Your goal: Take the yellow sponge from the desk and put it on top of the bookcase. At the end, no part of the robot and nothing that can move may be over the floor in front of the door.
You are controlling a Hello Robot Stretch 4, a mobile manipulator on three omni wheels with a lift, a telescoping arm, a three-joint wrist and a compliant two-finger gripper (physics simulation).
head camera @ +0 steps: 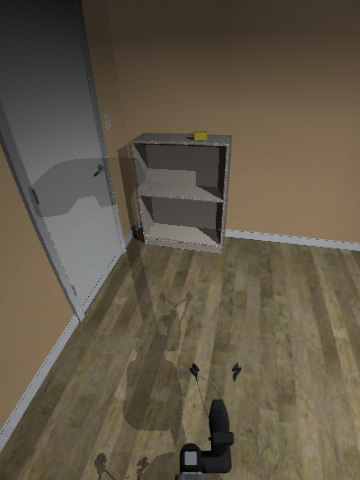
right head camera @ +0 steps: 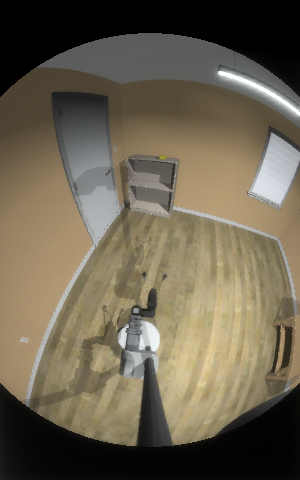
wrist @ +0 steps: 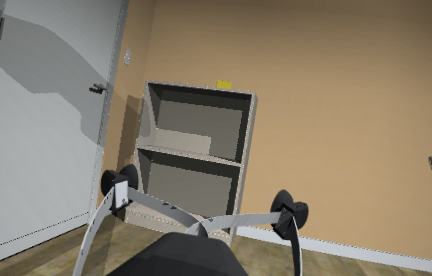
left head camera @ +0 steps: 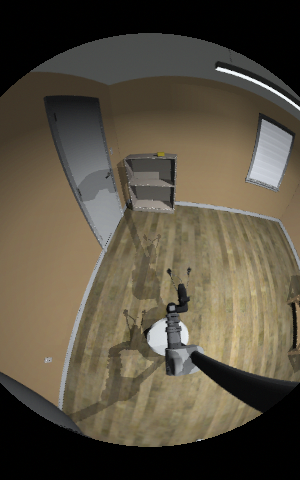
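Seen in the pictures: gripper, fingertip midpoint: [head camera: 215,363] [right head camera: 154,272] [wrist: 205,193] [left head camera: 178,267]; robot's base at its link origin: [left head camera: 166,335].
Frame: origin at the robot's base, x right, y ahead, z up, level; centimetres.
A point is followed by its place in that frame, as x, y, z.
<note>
The yellow sponge [head camera: 200,135] {10.7, 208.0, 107.1} [left head camera: 160,154] {10.7, 208.0, 105.4} [right head camera: 162,157] {11.2, 208.1, 105.9} [wrist: 224,84] {11.1, 208.0, 107.1} lies on top of the bookcase [head camera: 226,195] {33.2, 203.4, 56.9} [left head camera: 175,185] [right head camera: 174,189] {34.6, 205.9, 53.1} [wrist: 249,135] {33.0, 202.6, 74.6}, right of the middle of its top board. My gripper [head camera: 215,371] [left head camera: 179,271] {9.1, 52.4, 65.2} [right head camera: 154,276] {9.1, 52.4, 65.2} [wrist: 205,193] {9.1, 52.4, 65.2} is open and empty, its fingertips wide apart. It is well away from the bookcase, on the near side, over the wood floor. The grey door [head camera: 65,150] {-75.4, 158.4, 114.0} [left head camera: 85,150] {-75.9, 155.8, 136.7} [right head camera: 87,150] {-76.1, 155.3, 131.8} [wrist: 45,130] {-76.2, 154.8, 60.0} is in the wall left of the bookcase. The desk cannot be made out for certain in these views.
The robot's white round base part [left head camera: 157,336] {-9.6, 1.0, 18.7} [right head camera: 150,336] {11.2, 3.7, 18.7} shows below the arm. A brown wooden piece of furniture [left head camera: 296,325] {192.2, -51.2, 11.0} [right head camera: 280,350] {195.8, -53.7, 12.2} stands at the right edge. A window [left head camera: 271,152] {206.7, 190.5, 145.3} [right head camera: 276,167] {203.7, 191.2, 145.3} is in the wall at the right. The robot's shadow falls on floor and door.
</note>
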